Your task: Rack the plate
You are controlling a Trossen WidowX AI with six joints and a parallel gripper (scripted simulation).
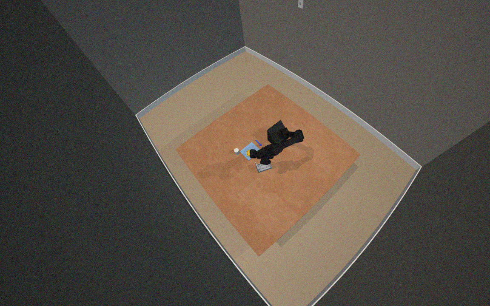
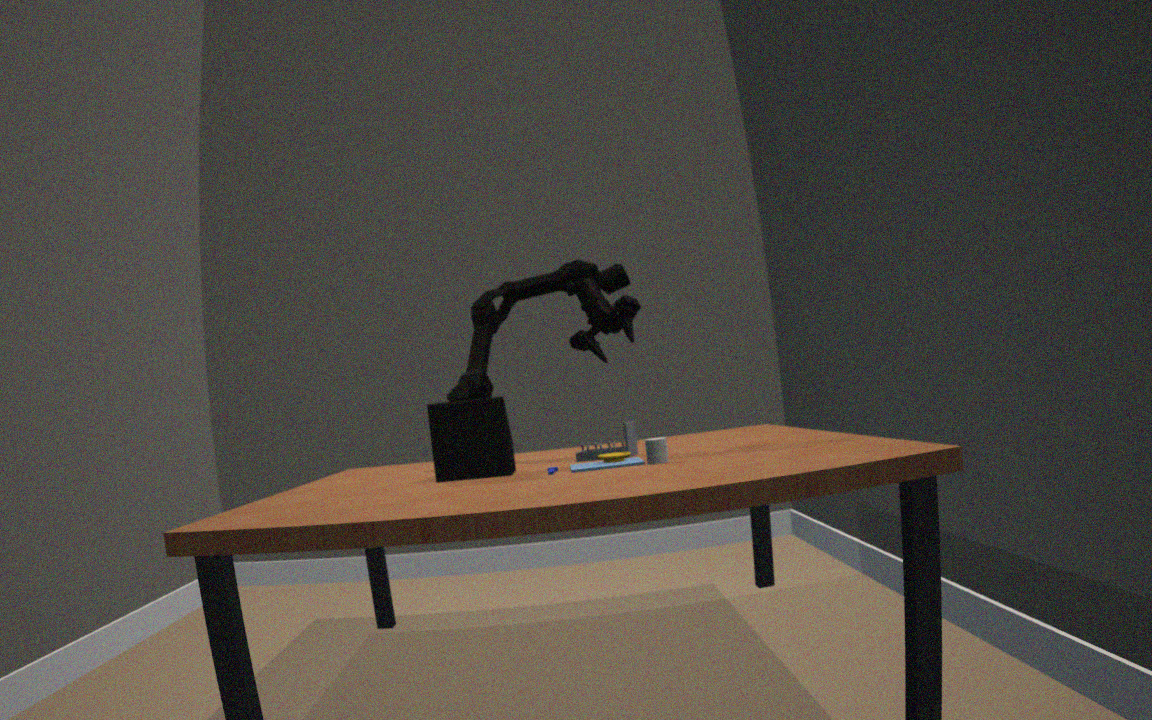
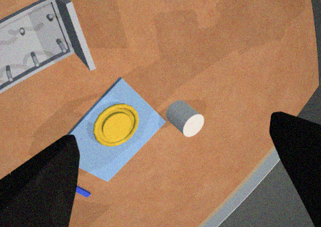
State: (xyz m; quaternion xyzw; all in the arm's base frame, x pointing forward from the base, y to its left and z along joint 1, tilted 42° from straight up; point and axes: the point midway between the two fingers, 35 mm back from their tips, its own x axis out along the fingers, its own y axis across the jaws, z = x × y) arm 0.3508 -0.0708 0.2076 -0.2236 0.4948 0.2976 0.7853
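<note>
My gripper tip is 23 cm above the yellow plate, 17 cm to the left of it and 6 cm past it. Also, from my gripper tip: white cup 27 cm to the right, 22 cm below, 1 cm ahead; blue object 24 cm below, 20 cm behind, 19 cm to the right; grey dish rack 22 cm below, 5 cm behind, 1 cm to the left.
</note>
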